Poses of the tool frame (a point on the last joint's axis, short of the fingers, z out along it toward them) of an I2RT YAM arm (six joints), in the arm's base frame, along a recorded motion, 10 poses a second.
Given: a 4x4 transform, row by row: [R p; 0 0 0 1], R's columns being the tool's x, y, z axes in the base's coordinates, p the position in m. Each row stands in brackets.
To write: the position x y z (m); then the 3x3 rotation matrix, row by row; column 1 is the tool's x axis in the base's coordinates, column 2 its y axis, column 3 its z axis. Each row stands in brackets. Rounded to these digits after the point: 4 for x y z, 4 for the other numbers.
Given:
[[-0.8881, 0.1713, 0.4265, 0.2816], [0.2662, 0.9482, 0.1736, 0.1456], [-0.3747, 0.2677, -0.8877, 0.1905], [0, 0, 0, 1]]
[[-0.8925, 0.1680, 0.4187, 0.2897], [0.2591, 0.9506, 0.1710, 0.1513], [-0.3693, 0.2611, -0.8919, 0.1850], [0, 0, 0, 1]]
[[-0.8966, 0.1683, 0.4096, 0.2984], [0.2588, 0.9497, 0.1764, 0.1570], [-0.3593, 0.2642, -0.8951, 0.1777], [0, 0, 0, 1]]
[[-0.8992, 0.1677, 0.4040, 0.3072], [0.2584, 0.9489, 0.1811, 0.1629], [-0.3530, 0.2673, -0.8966, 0.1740], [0, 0, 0, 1]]
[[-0.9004, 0.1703, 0.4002, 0.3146], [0.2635, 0.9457, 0.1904, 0.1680], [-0.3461, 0.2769, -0.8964, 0.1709], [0, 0, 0, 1]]
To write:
[0.2816, 0.1456, 0.1905], [[-0.8881, 0.1713, 0.4265], [0.2662, 0.9482, 0.1736], [-0.3747, 0.2677, -0.8877]]
[0.2897, 0.1513, 0.1850], [[-0.8925, 0.1680, 0.4187], [0.2591, 0.9506, 0.1710], [-0.3693, 0.2611, -0.8919]]
[0.2984, 0.1570, 0.1777], [[-0.8966, 0.1683, 0.4096], [0.2588, 0.9497, 0.1764], [-0.3593, 0.2642, -0.8951]]
[0.3072, 0.1629, 0.1740], [[-0.8992, 0.1677, 0.4040], [0.2584, 0.9489, 0.1811], [-0.3530, 0.2673, -0.8966]]
[0.3146, 0.1680, 0.1709], [[-0.9004, 0.1703, 0.4002], [0.2635, 0.9457, 0.1904], [-0.3461, 0.2769, -0.8964]]

